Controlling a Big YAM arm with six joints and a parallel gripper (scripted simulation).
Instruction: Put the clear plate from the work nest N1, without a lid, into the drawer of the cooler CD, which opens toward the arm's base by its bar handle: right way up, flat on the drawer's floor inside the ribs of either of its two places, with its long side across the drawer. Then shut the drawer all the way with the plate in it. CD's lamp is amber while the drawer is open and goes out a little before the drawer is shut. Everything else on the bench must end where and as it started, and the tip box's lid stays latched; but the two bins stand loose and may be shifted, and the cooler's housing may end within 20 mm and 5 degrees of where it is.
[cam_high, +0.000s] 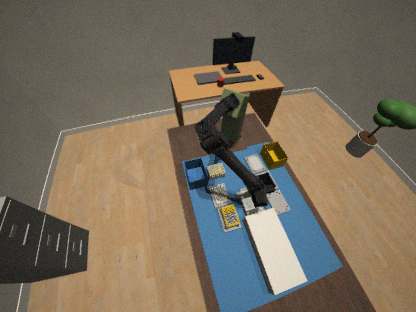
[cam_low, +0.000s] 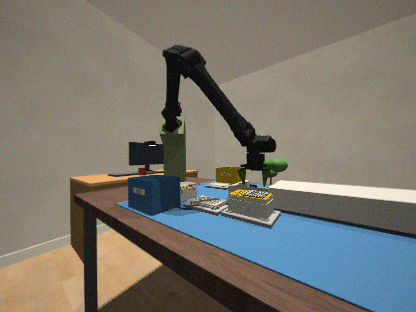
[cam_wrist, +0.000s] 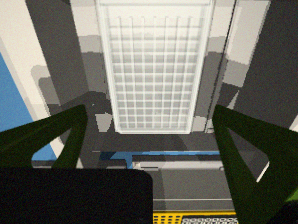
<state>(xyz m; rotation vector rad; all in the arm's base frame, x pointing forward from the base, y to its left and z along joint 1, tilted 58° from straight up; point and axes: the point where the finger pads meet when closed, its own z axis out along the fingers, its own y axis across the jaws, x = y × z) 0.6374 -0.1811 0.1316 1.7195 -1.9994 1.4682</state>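
My hand is 50 mm above the clear plate and 10 mm short of it. From my hand the other things lie so: yellow-topped tip box (190 mm to the right, 30 mm behind, 20 mm below); cooler drawer (50 mm below, 40 mm ahead, 10 mm to the right); grey work nest (160 mm to the left, 120 mm ahead, 70 mm below).
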